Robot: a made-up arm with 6 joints.
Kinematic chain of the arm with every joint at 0, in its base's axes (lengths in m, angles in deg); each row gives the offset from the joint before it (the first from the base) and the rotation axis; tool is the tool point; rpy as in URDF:
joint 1: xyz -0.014 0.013 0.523 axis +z
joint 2: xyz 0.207 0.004 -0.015 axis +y
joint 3: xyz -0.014 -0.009 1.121 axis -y
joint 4: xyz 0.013 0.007 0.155 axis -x
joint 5: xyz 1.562 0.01 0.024 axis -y
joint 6: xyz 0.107 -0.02 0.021 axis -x
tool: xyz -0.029 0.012 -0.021 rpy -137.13 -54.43 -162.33
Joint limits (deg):
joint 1: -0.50..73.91
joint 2: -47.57..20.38
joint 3: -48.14..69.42
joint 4: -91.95..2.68
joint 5: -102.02..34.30
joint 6: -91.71..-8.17
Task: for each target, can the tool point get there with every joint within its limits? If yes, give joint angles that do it. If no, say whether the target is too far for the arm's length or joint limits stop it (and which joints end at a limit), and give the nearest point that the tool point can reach.
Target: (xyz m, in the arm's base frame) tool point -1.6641 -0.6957 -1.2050
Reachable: no: joint limits stop it (at a limit: joint 1, joint 2, joint 3, joint 5, joint 6) | nearest point 0.3077 1.2328 0.1196 | short by 3.060 m
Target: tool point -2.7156 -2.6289 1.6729
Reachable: no: too far | nearest point -1.1502 -1.0981 2.5839 | short by 2.371 m
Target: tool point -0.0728 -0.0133 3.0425
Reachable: yes | joints 26.08 -34.43 36.71 -81.69 -29.03 -52.81
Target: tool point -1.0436 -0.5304 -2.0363
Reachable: no: joint limits stop it (at a limit: joint 1, joint 2, joint 3, joint 6) | nearest point 0.3206 1.2373 0.1037 | short by 3.093 m
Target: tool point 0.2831 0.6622 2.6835
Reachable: yes | joints 62.84 -30.65 13.08 -28.88 -69.69 -80.30
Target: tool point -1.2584 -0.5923 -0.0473
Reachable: no: joint limits stop it (at a limit: joint 1, joint 2, joint 3, joint 5) | nearest point 0.3088 1.2279 0.1376 | short by 2.409 m
